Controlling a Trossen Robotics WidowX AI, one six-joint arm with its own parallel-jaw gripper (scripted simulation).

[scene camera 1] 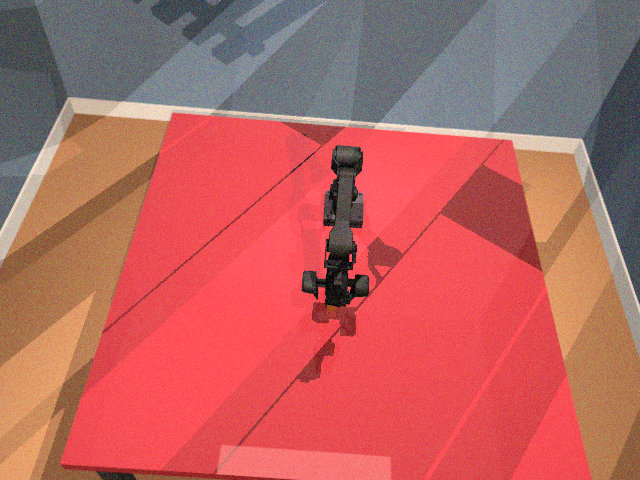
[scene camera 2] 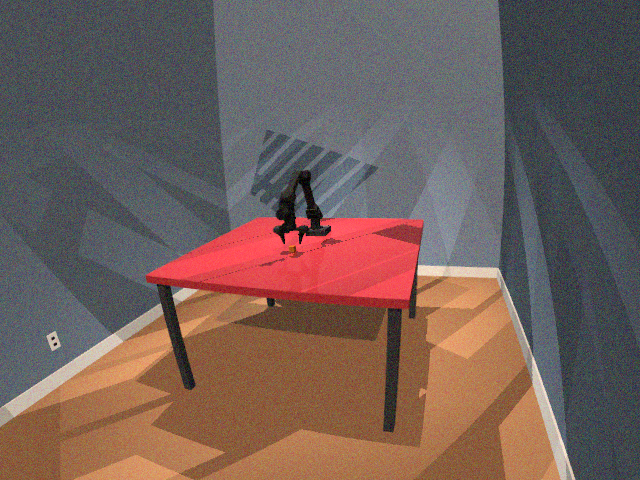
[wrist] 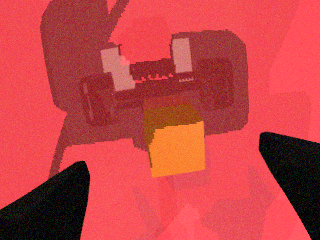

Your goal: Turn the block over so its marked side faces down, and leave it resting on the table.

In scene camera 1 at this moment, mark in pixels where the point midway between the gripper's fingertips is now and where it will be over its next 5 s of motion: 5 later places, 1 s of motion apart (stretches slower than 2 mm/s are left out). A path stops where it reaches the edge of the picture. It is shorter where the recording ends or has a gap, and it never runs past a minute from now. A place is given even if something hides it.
The gripper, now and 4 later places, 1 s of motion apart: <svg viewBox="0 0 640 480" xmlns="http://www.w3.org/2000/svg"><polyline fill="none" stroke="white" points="333,299 332,303 332,302 331,306 331,310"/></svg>
